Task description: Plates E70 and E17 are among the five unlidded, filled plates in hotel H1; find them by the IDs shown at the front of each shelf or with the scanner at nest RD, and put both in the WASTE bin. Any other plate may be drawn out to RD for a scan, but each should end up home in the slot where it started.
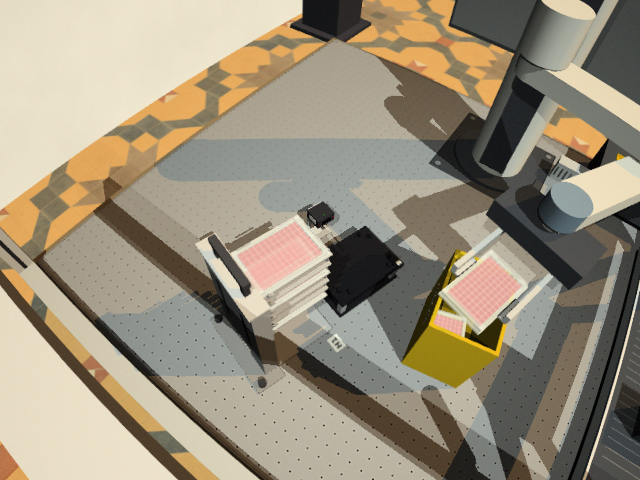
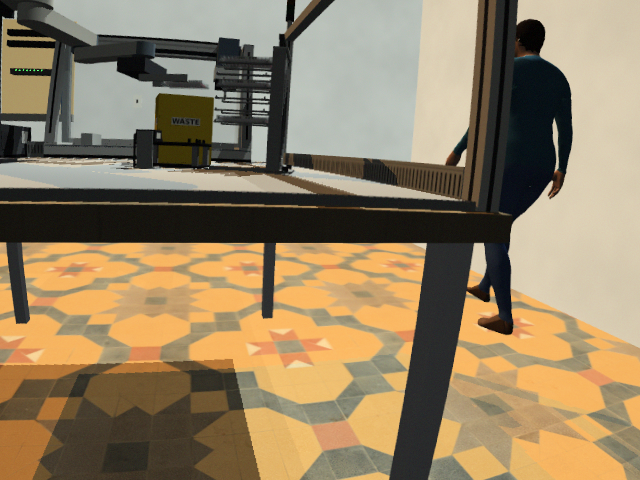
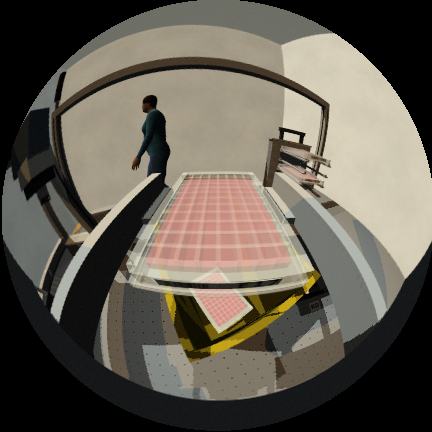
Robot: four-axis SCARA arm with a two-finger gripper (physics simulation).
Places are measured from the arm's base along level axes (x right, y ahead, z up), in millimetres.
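Where they show: gripper, fingertip midpoint: (image 1: 479, 294) (image 2: 193, 81) (image 3: 217, 180); arm's base, origin of the base link: (image 1: 494, 162).
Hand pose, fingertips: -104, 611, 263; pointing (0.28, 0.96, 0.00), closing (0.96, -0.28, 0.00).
Observation:
Each offset is from my fingertips to the top centre of the thing, as dx, dy, dz.
My gripper (image 1: 481, 292) (image 3: 217, 180) is shut on a clear-walled plate with pink wells @[-6, -21, -4] (image 1: 485, 288) (image 3: 220, 225) and holds it above the yellow WASTE bin @[-6, -24, -51] (image 1: 449, 359) (image 2: 185, 109). The held plate's ID cannot be read. Another pink plate @[-7, -22, -230] (image 1: 448, 323) (image 3: 222, 306) lies tilted inside the bin, partly hidden by the held plate; its ID does not show. Hotel H1 (image 1: 273, 341) (image 2: 277, 103) has a pink plate @[+276, +133, +18] (image 1: 281, 253) at its top and further shelves and plates below. Its shelf IDs cannot be read here.
The black nest RD @[+227, -37, -181] (image 1: 364, 268) lies between the hotel and the bin, with a small black scanner @[+353, -87, -167] (image 1: 320, 213) (image 2: 147, 147) beside it. The arm's column (image 1: 506, 129) stands at the back right. A person (image 2: 537, 113) (image 3: 155, 132) is outside the cell frame.

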